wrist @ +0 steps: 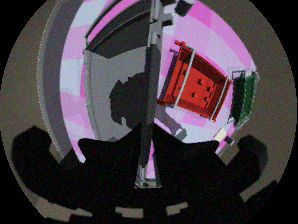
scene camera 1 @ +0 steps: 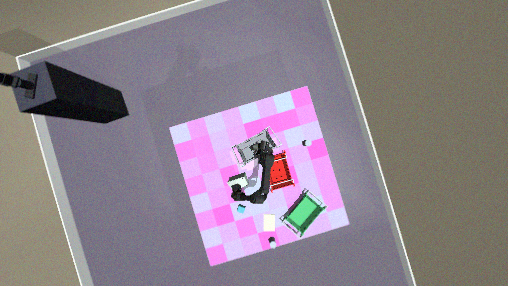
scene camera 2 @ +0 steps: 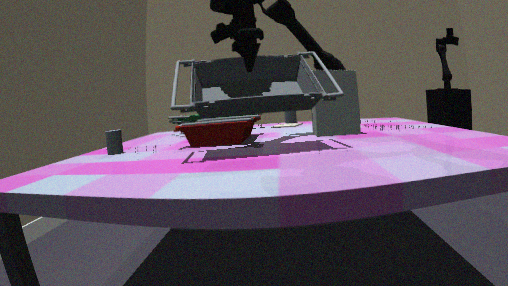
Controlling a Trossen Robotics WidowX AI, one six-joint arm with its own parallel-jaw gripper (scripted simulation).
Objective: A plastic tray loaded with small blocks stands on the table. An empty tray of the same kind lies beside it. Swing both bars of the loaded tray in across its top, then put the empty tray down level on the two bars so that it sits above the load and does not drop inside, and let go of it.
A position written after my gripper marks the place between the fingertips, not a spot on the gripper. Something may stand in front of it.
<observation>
I see my gripper (scene camera 2: pixel 249 72).
My gripper shows as well in the wrist view (wrist: pixel 147 124).
</observation>
